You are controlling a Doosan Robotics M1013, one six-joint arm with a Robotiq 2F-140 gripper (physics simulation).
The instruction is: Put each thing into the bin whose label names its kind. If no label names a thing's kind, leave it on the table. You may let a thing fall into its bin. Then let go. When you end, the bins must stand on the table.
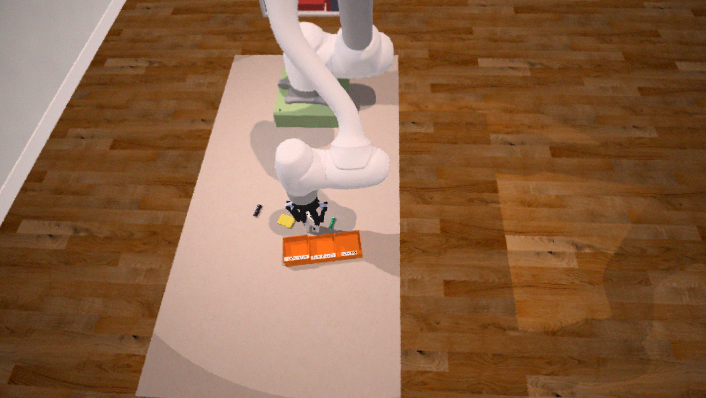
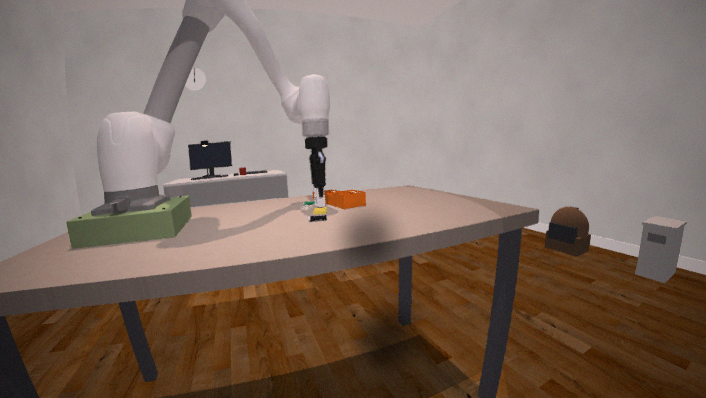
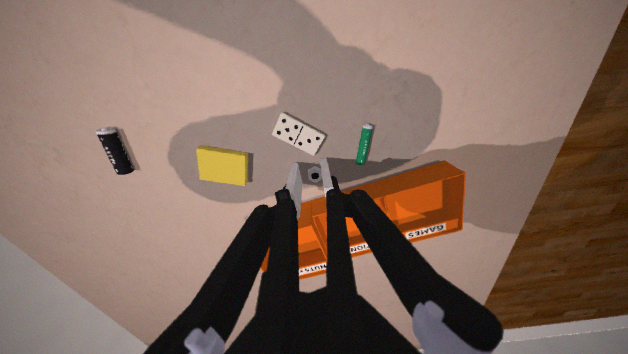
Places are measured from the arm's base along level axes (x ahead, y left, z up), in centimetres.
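Pixels of known places: gripper, fingertip midpoint: (image 1: 313,228) (image 2: 320,205) (image 3: 310,171); arm's base, origin of the base link: (image 1: 310,88) (image 2: 134,206).
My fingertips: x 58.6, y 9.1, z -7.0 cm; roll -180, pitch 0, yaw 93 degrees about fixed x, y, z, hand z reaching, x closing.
Ahead of a thing's pixels: the offset from my fingertips to its top centre. Level surfaces: height alone.
My gripper (image 1: 313,228) (image 2: 320,204) (image 3: 310,171) points down beside the bins, its fingers narrowly open around a grey hex nut {dz +0.7, dx +0.4, dy +0.4 cm} (image 3: 310,172). A gap shows between the nut and the left finger. A domino {dz +0.5, dx -4.5, dy -0.7 cm} (image 3: 299,133) lies behind it, a green battery {dz +0.8, dx -2.5, dy +6.2 cm} (image 1: 332,223) (image 2: 309,203) (image 3: 365,144) to the right, a yellow pad {dz +0.8, dx -2.0, dy -9.8 cm} (image 1: 286,221) (image 2: 320,211) (image 3: 222,166) to the left, and a black battery {dz +1.2, dx -5.3, dy -20.6 cm} (image 1: 257,210) (image 2: 318,218) (image 3: 115,151) farther left. The orange bins {dz +4.4, dx +7.5, dy +4.5 cm} (image 1: 295,263) (image 2: 352,201) (image 3: 425,176) stand joined in a row; GAMES is readable, the NUTS and STATIONERY labels are partly hidden by the fingers.
The bins' near wall stands close to the fingers. The arm's green base (image 1: 305,120) (image 2: 125,231) stands at the other end of the table {dz -0.2 cm} (image 1: 280,325) (image 2: 260,245). A desk with a monitor (image 2: 210,155) stands in the background.
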